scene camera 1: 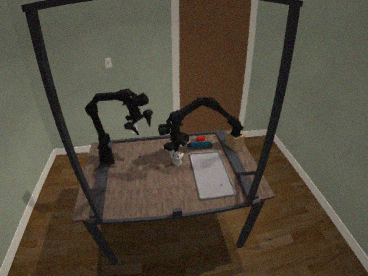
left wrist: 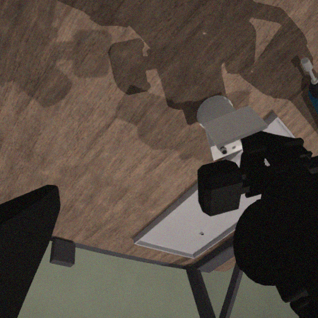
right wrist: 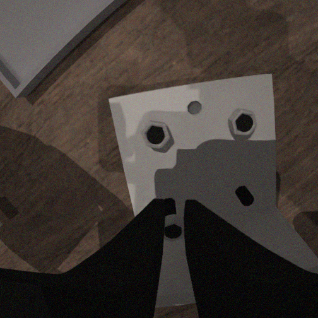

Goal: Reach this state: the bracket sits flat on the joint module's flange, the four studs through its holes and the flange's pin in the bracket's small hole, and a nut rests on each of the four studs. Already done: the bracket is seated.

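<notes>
The white bracket sits on the joint module. In the right wrist view, nuts rest on the two far studs, with the pin between them. The near right stud is bare; the near left stud is partly hidden by the fingertips. My right gripper is shut on a nut over the bracket's near left part; the height gap is unclear. My left gripper is open and empty, high above the table's left side. Another nut lies in the tray.
The white tray lies right of the bracket in the scene view. A blue-handled screwdriver and a red object lie behind it. The right arm reaches over the table's back edge area, and frame posts stand at the sides.
</notes>
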